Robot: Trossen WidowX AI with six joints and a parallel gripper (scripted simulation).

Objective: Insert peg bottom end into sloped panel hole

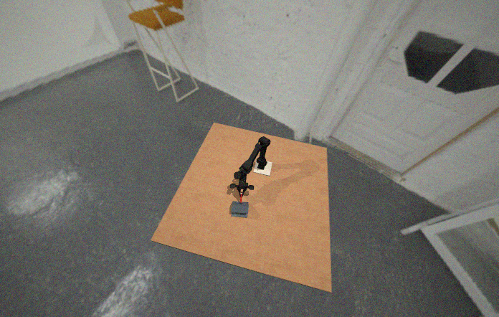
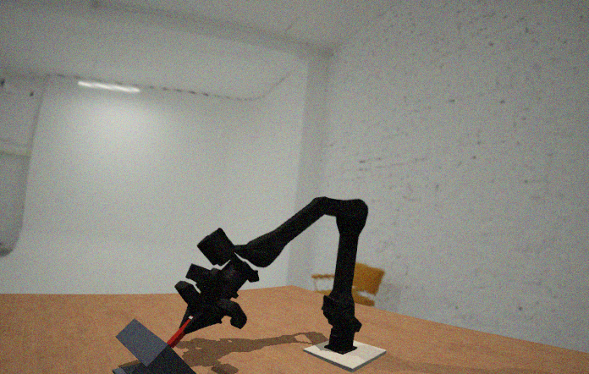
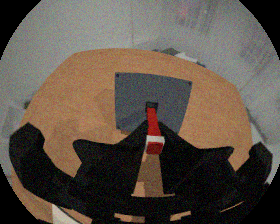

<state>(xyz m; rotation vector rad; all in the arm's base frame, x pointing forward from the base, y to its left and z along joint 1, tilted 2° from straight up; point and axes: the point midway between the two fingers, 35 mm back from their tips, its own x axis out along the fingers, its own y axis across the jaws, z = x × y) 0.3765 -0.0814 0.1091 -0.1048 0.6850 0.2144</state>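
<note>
Right now my gripper tip is 1 cm past the red peg and 1 cm below it. Also, from my gripper tip: grey sloped panel (6 cm ahead, 1 cm to the left, 5 cm below).
</note>
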